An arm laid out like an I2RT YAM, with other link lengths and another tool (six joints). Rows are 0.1 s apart.
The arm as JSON. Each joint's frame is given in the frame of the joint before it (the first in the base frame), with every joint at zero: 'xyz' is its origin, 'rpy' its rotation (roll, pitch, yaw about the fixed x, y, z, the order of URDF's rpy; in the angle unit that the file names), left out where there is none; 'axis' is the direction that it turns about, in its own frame. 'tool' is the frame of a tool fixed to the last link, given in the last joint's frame.
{
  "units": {
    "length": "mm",
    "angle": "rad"
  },
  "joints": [
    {
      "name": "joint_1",
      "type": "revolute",
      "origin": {
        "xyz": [
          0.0,
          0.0,
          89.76
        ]
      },
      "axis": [
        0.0,
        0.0,
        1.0
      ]
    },
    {
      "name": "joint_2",
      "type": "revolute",
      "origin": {
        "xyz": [
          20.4,
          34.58,
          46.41
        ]
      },
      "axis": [
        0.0,
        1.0,
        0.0
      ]
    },
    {
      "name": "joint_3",
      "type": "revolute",
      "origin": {
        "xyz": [
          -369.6,
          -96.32,
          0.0
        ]
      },
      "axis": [
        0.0,
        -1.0,
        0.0
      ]
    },
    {
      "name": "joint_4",
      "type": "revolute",
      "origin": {
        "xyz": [
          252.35,
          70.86,
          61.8
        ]
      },
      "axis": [
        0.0,
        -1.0,
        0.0
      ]
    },
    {
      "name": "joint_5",
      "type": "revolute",
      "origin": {
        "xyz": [
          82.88,
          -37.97,
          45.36
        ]
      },
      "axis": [
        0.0,
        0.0,
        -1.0
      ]
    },
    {
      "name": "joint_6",
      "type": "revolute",
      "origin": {
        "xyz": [
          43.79,
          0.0,
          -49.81
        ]
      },
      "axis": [
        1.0,
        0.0,
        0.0
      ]
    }
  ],
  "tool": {
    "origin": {
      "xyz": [
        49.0,
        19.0,
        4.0
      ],
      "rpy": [
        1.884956,
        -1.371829,
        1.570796
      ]
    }
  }
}
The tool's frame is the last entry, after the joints.
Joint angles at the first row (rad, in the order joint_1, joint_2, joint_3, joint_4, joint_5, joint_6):
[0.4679, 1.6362, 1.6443, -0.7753, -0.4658, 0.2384]
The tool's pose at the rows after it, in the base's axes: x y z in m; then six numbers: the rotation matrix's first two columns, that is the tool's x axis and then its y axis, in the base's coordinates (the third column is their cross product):
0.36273, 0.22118, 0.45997, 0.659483, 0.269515, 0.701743, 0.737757, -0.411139, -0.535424
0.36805, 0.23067, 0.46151, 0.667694, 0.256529, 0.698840, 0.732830, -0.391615, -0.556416
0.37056, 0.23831, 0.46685, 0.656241, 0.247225, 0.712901, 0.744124, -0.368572, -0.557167
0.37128, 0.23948, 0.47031, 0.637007, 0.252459, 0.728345, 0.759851, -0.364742, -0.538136
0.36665, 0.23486, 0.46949, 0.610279, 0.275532, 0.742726, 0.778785, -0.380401, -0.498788
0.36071, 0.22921, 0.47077, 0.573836, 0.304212, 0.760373, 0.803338, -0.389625, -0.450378
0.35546, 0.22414, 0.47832, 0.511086, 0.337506, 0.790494, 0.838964, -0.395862, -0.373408
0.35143, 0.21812, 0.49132, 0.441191, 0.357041, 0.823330, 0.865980, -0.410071, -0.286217
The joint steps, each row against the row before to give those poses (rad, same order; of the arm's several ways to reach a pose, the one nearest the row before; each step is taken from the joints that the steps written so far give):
[0.0124, 0.0243, 0.0123, 0.0219, -0.0044, 0.0343]
[0.0113, 0.0235, 0.0238, 0.0113, -0.0174, 0.0272]
[0.0109, 0.0112, 0.0187, 0.0207, -0.0120, 0.0125]
[0.0022, 0.0012, 0.0098, 0.0051, 0.0055, -0.0144]
[0.0000, -0.0188, -0.0188, -0.0011, 0.0285, -0.0387]
[-0.0012, -0.0224, -0.0161, -0.0034, 0.0257, -0.0488]
[0.0012, -0.0227, 0.0014, -0.0004, 0.0364, -0.0641]
[0.0000, -0.0249, 0.0109, 0.0089, 0.0458, -0.0535]

